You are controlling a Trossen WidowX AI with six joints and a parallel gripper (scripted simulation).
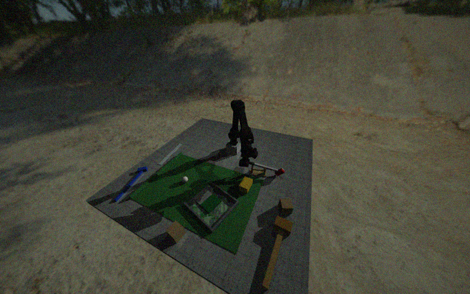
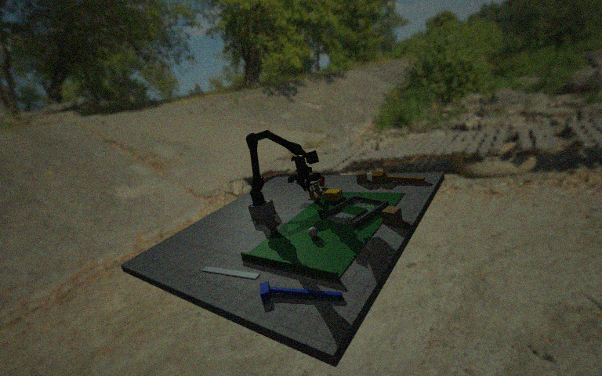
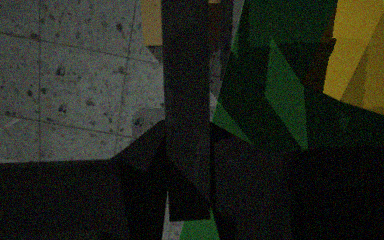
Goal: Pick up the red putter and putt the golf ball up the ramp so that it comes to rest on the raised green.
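The wooden rack is 9 cm to the left of my gripper tip, 3 cm below it and 1 cm behind it. The rest, counted from my gripper tip: red putter: 13 cm to the left, 2 cm behind; then yellow block: 14 cm ahead, 4 cm to the left, 4 cm below; then white golf ball: 37 cm to the right, 23 cm ahead, 4 cm below.
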